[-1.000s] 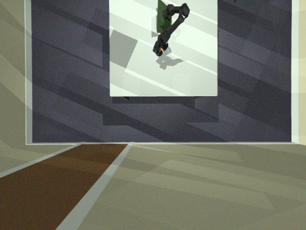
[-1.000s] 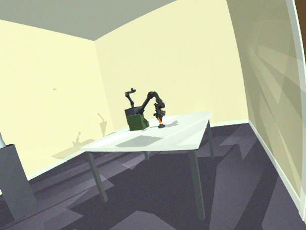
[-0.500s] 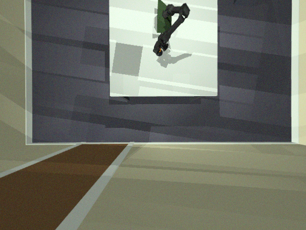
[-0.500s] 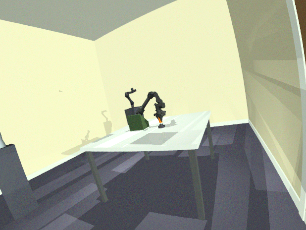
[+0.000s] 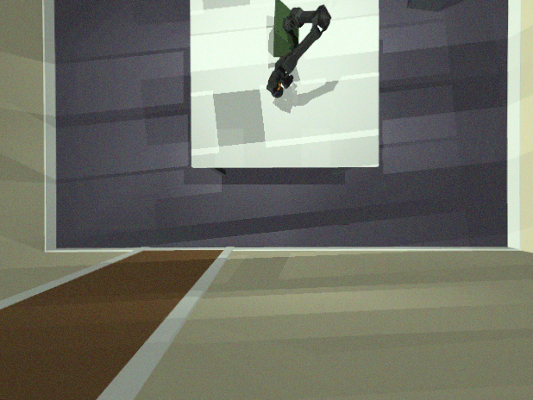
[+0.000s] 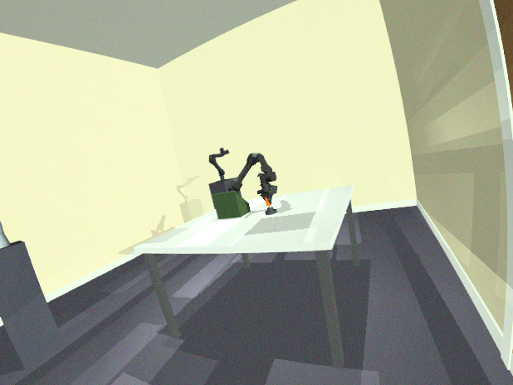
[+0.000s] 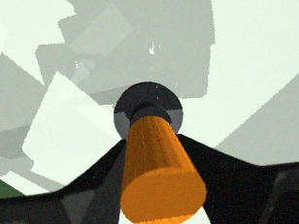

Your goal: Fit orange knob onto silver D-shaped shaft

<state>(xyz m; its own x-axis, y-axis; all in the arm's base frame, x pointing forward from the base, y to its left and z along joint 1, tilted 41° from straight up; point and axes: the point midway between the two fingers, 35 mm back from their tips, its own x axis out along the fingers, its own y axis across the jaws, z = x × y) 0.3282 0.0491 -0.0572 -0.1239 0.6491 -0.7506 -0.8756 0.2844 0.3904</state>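
Right now the orange knob is 30 mm above my gripper tip. Also, from my gripper tip: pedestal (40 mm below).
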